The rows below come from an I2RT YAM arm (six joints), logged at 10 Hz.
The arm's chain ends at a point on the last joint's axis. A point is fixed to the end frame.
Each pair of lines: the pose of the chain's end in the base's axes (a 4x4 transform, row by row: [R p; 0 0 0 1], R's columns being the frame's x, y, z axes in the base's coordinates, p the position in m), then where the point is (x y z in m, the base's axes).
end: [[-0.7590 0.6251 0.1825 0.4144], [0.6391 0.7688 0.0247 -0.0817], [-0.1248 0.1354 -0.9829 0.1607], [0 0 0 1]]
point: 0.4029 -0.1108 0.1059
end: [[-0.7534 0.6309 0.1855 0.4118], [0.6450 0.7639 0.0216 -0.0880], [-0.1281 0.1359 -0.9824 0.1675], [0 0 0 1]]
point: 0.4002 -0.1171 0.1128
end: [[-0.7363 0.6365 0.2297 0.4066], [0.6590 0.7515 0.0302 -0.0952], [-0.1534 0.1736 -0.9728 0.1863], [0 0 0 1]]
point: 0.3970 -0.1234 0.1307
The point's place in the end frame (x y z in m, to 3 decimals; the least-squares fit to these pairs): -0.003 -0.037 0.051
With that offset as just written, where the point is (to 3 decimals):
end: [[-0.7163 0.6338 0.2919 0.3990], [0.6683 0.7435 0.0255 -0.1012], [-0.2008 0.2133 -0.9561 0.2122], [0 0 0 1]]
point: 0.393 -0.129 0.156
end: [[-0.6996 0.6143 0.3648 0.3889], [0.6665 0.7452 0.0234 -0.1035], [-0.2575 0.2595 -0.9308 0.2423], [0 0 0 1]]
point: 0.387 -0.132 0.186
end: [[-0.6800 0.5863 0.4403 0.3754], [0.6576 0.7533 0.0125 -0.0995], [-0.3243 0.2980 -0.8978 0.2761], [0 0 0 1]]
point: 0.378 -0.129 0.220
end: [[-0.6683 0.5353 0.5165 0.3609], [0.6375 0.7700 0.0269 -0.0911], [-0.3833 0.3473 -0.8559 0.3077], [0 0 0 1]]
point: 0.369 -0.120 0.252
